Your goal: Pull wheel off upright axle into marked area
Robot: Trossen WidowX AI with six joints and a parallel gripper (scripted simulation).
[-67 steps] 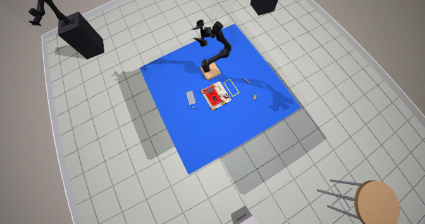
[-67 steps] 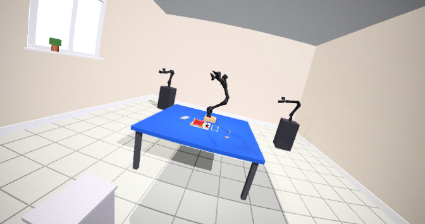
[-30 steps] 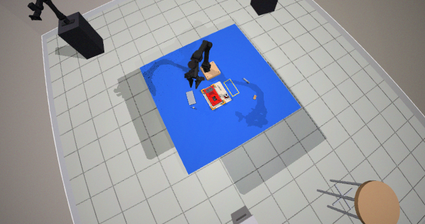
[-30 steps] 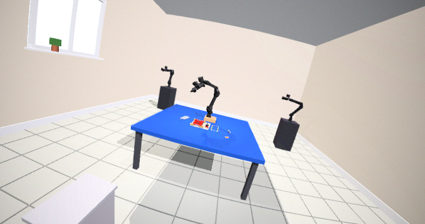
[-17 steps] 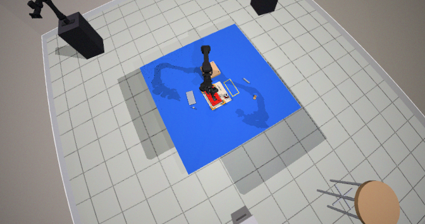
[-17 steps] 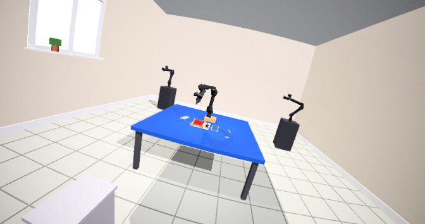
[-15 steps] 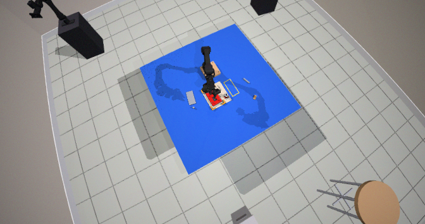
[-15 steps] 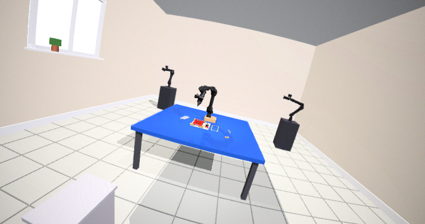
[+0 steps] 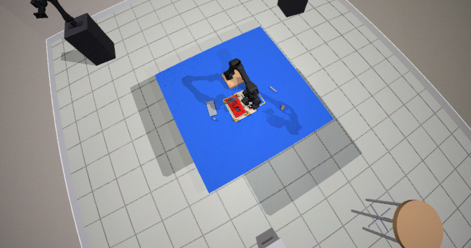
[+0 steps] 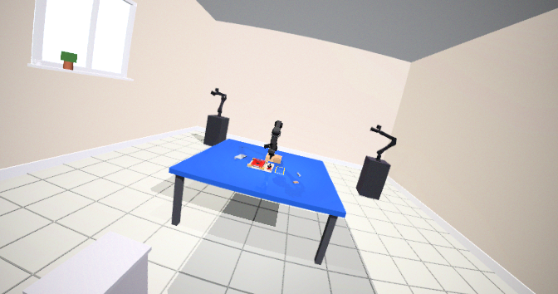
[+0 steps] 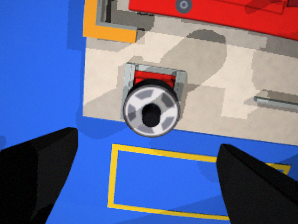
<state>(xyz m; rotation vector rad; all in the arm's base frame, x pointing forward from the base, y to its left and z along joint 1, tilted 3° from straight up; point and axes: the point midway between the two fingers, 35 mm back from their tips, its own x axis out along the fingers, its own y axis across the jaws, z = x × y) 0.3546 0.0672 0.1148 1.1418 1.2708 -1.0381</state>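
My gripper tip is now 70 mm above the wheel and 10 mm to the right of it. The rest, counted from my gripper tip: brown piece (280 mm to the left, 120 mm ahead, 110 mm below).
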